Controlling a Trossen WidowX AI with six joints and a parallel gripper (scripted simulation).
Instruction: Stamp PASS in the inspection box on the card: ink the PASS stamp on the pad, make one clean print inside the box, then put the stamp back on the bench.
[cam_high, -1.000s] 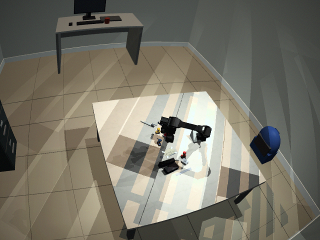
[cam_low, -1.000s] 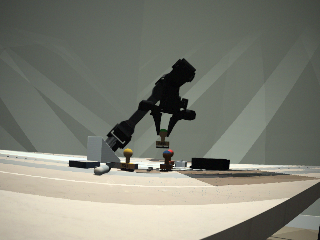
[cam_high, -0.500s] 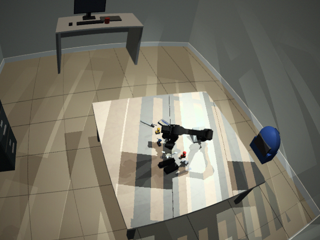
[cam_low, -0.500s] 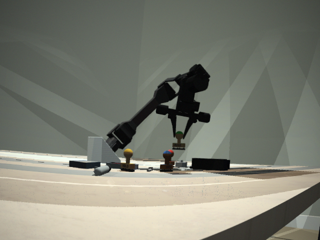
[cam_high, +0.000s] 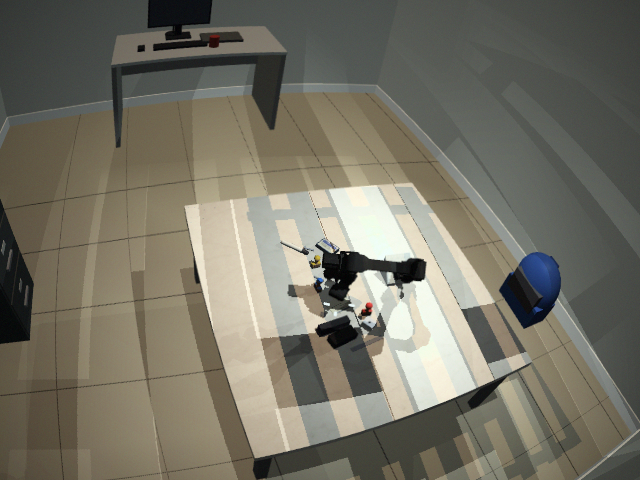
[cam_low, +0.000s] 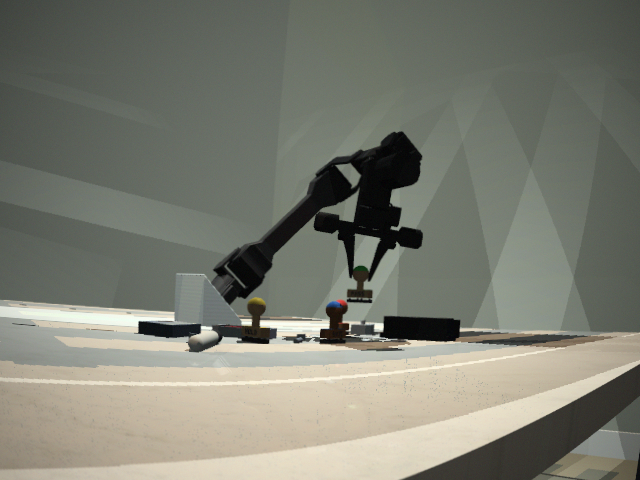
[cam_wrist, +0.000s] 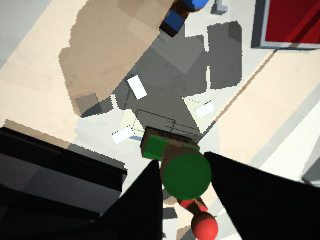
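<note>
Now: gripper tip 110 mm above the cream paper card, 10 mm to the left of it and 10 mm past it. Round my gripper tip: green-knobbed stamp (20 mm below); then black box (90 mm to the left, 90 mm below, 70 mm ahead); then red-knobbed stamp (100 mm behind, 80 mm below, 70 mm to the left).
</note>
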